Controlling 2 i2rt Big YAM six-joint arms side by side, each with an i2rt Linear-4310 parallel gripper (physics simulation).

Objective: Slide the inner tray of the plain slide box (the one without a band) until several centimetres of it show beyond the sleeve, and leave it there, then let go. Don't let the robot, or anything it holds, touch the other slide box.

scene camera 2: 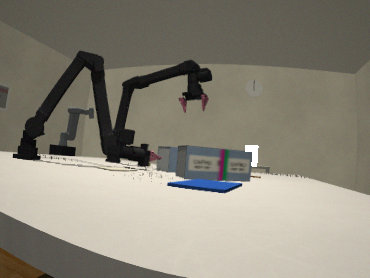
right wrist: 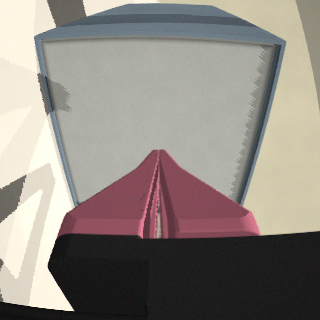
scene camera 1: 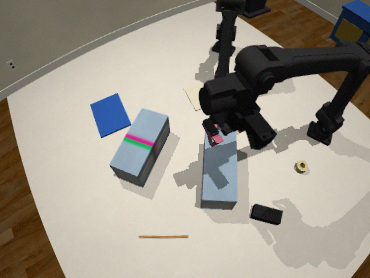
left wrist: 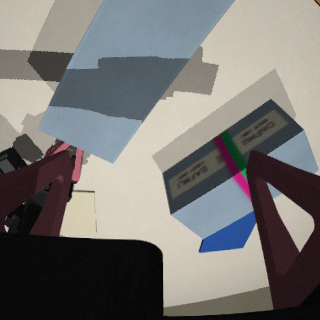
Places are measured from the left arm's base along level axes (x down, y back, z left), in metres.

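Where they show: left gripper, fingertip midpoint: (scene camera 2: 194, 111) (scene camera 1: 225, 138) (left wrist: 158, 159); right gripper, fingertip midpoint: (scene camera 2: 161, 158) (right wrist: 158, 159); left arm's base, link origin: (scene camera 2: 113, 161) (scene camera 1: 319, 134); right arm's base, link origin: (scene camera 2: 27, 158).
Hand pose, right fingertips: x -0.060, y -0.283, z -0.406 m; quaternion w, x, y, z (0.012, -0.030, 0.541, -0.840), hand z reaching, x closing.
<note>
Things, the pixels of their top centre, and the offset from my right fingertips. "spot": a spot on its surface instead.
- plain slide box, top centre: (right wrist: 222, 72) (left wrist: 126, 63) (scene camera 1: 220, 163) (scene camera 2: 187, 149) dz +0.065, dx -0.056, dy -0.130 m
- inner tray's pale end face, surface spot: (right wrist: 150, 90) spot: dz +0.035, dx +0.005, dy +0.002 m
- banded box, top centre: (left wrist: 247, 192) (scene camera 1: 139, 139) (scene camera 2: 215, 148) dz -0.235, dx -0.056, dy -0.190 m
- blue plate, top centre: (scene camera 2: 209, 183) (left wrist: 229, 229) (scene camera 1: 109, 113) dz -0.495, dx +0.052, dy -0.108 m
- cream sheet, top centre: (left wrist: 74, 213) (scene camera 2: 116, 168) (scene camera 1: 199, 95) dz -0.185, dx +0.055, dy +0.187 m
- black block, top centre: (scene camera 1: 267, 213) dz +0.299, dx +0.025, dy -0.188 m
- small yellow ring, top centre: (scene camera 1: 302, 165) dz +0.365, dx +0.035, dy +0.067 m
- thin wooden stick, top centre: (scene camera 1: 163, 236) dz +0.010, dx +0.053, dy -0.435 m
The plain slide box (scene camera 1: 219, 192) (scene camera 2: 166, 159) (left wrist: 145, 30) lies flat on the table, blue-grey. Its inner tray's pale end face (right wrist: 150, 90) shows inside the sleeve rim, with no clear protrusion at either visible end. The banded box (scene camera 1: 131, 156) (scene camera 2: 202, 162) (left wrist: 265, 131) lies beside it, apart. My right gripper (scene camera 2: 159, 157) (right wrist: 158, 159) is shut and empty, low, its tips in front of the lower part of that end face; contact cannot be told. It is hidden in scene camera 1. My left gripper (scene camera 2: 194, 110) (left wrist: 158, 159) is open and empty, high above the plain box's far end.
A blue plate (scene camera 1: 110, 115) (scene camera 2: 205, 186) (left wrist: 227, 237) lies beside the banded box. A cream sheet (scene camera 1: 192, 97) (left wrist: 80, 212) lies near the plain box's far end. A black block (scene camera 1: 266, 214), a small yellow ring (scene camera 1: 297, 169) and a thin wooden stick (scene camera 1: 163, 236) lie on the table.
</note>
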